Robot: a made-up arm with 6 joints.
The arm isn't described. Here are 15 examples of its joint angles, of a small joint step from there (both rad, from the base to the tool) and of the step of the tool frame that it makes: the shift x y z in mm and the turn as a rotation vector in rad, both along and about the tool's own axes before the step.
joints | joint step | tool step
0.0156 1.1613 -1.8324 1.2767 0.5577 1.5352 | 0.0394 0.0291 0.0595 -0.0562 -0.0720 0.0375 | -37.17 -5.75 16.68 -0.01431 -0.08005 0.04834
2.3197 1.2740 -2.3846 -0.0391 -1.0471 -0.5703 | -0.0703 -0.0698 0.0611 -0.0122 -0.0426 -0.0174 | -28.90 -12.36 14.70 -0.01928 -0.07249 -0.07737
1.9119 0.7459 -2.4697 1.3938 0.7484 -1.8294 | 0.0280 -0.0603 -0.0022 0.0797 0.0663 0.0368 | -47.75 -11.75 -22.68 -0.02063 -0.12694 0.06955
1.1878 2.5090 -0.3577 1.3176 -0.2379 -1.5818 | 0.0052 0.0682 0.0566 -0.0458 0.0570 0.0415 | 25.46 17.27 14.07 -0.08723 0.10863 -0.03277
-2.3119 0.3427 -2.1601 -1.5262 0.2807 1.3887 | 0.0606 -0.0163 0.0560 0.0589 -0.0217 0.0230 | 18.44 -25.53 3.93 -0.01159 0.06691 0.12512
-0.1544 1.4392 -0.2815 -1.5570 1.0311 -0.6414 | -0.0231 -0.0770 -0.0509 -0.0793 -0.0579 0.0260 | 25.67 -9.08 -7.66 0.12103 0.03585 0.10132
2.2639 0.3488 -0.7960 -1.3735 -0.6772 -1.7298 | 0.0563 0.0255 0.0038 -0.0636 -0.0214 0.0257 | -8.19 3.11 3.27 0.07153 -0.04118 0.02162
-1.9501 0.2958 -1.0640 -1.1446 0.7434 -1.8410 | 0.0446 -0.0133 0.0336 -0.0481 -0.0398 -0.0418 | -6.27 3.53 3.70 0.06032 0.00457 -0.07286
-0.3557 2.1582 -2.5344 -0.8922 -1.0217 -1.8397 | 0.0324 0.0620 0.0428 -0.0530 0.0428 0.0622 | -67.68 8.84 -13.21 -0.05961 -0.10546 0.12582
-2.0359 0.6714 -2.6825 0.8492 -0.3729 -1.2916 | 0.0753 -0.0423 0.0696 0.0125 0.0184 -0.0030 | 15.36 -34.41 6.78 0.01109 0.06933 0.05400
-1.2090 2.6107 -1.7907 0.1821 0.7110 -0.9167 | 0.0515 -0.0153 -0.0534 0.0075 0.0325 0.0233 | -35.70 15.37 -17.42 0.00858 -0.03395 -0.03005
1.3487 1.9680 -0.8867 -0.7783 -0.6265 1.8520 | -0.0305 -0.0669 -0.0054 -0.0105 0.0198 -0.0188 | -15.25 20.92 -22.60 -0.03448 -0.05281 -0.04369
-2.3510 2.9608 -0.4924 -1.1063 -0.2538 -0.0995 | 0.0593 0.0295 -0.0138 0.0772 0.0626 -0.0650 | 1.03 0.60 10.65 0.00068 0.10912 -0.03074
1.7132 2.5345 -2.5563 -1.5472 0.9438 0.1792 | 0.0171 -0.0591 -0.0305 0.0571 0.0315 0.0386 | -4.52 -48.56 -17.17 0.00389 0.00934 0.14541
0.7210 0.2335 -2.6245 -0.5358 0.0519 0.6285 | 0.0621 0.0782 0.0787 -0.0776 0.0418 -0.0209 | 92.33 -51.38 9.84 0.07900 0.18723 -0.05959
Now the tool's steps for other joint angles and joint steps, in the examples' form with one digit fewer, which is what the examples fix.
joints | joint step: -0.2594 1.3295 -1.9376 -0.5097 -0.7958 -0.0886 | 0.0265 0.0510 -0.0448 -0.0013 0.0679 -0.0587
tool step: 23.6 13.8 4.8 -0.0117 0.0624 -0.0330
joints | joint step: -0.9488 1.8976 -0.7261 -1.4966 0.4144 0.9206 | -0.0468 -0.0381 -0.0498 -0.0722 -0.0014 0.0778
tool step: -8.4 -34.2 -8.9 0.0695 -0.0661 0.0843
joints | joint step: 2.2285 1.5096 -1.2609 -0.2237 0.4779 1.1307 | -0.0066 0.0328 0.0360 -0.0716 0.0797 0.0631
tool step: 10.2 -23.4 20.6 0.1455 0.0359 -0.0038
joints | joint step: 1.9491 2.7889 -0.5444 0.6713 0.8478 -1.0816 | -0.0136 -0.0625 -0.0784 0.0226 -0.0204 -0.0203
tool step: -22.1 2.4 -32.3 0.0705 -0.1364 -0.0672
